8 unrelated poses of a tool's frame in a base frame.
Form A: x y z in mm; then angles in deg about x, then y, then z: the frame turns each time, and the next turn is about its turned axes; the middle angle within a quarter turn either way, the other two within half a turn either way.
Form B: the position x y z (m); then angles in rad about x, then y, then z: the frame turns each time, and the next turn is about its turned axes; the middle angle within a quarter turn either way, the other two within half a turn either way. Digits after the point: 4 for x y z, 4 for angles.
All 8 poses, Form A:
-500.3, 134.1, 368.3, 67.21, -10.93, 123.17
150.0, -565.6, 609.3, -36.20, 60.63, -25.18
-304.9, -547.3, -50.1, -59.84, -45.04, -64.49
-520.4, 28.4, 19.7, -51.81, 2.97, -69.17
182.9, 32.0, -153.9, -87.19, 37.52, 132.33
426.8, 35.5, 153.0, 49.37, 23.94, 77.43
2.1, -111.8, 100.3, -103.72, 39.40, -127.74
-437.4, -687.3, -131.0, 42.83, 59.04, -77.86
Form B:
-0.5003, 0.1341, 0.3683, 1.1730, -0.1908, 2.1497
0.1500, -0.5656, 0.6093, -0.6318, 1.0582, -0.4395
-0.3049, -0.5473, -0.0501, -1.0444, -0.7861, -1.1256
-0.5204, 0.0284, 0.0197, -0.9043, 0.0518, -1.2072
0.1829, 0.0320, -0.1539, -1.5218, 0.6548, 2.3096
0.4268, 0.0355, 0.1530, 0.8617, 0.4178, 1.3514
0.0021, -0.1118, 0.1003, -1.8103, 0.6877, -2.2295
-0.4374, -0.6873, -0.1310, 0.7475, 1.0304, -1.3589

